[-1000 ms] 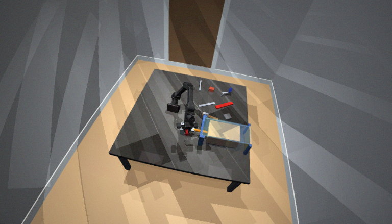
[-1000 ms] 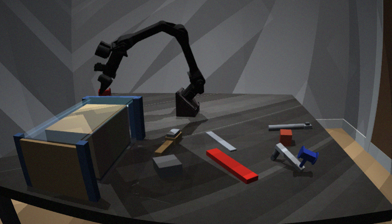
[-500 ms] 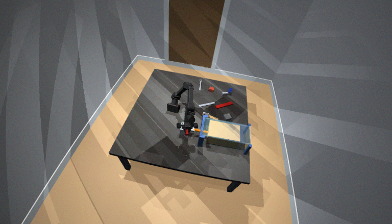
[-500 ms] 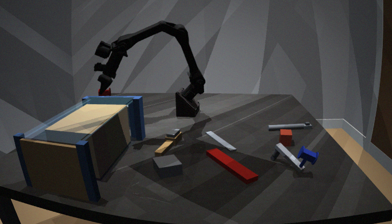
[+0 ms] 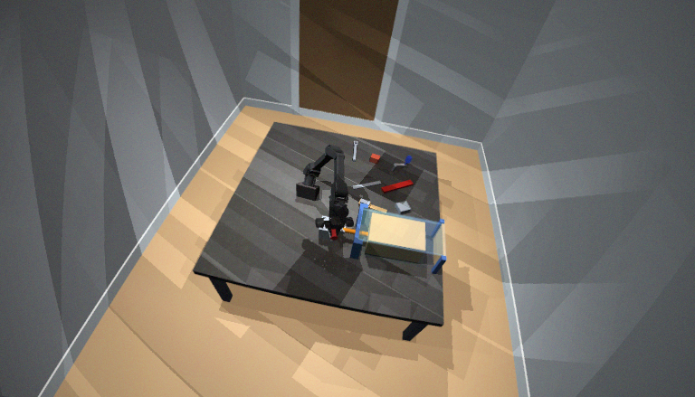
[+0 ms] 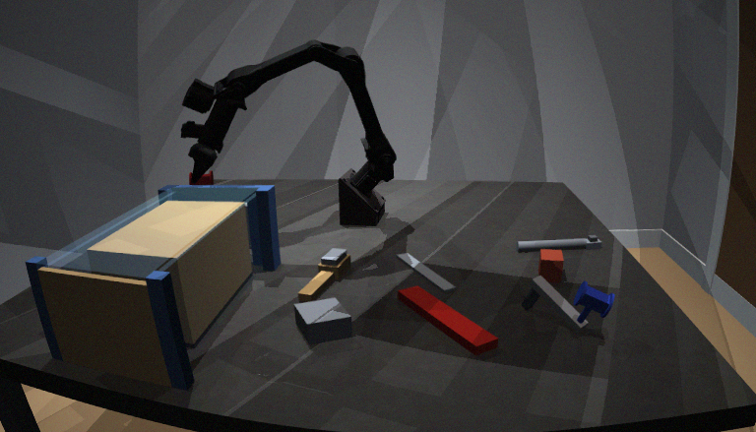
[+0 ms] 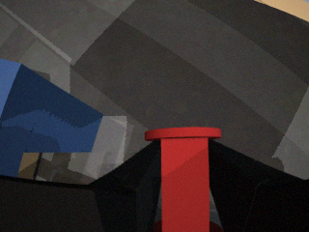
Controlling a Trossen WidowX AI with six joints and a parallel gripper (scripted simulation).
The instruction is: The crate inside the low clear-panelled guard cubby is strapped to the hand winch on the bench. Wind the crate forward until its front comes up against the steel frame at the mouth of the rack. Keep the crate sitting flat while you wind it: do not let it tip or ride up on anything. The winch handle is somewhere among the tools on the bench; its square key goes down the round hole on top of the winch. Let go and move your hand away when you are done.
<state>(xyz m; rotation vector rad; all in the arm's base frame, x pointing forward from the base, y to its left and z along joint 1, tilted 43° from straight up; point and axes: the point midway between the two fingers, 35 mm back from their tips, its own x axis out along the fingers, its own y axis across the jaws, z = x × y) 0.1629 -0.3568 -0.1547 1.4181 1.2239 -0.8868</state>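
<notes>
The grey winch lies 110 mm to the left of my gripper tip, 110 mm below it and 50 mm behind it. Also, from my gripper tip: clear-panelled cubby: 370 mm ahead, 70 mm to the left, 30 mm below; then red spool-shaped grip: 20 mm to the left, 10 mm below; then wooden-handled tool: 330 mm to the left, 220 mm ahead, 130 mm below.
</notes>
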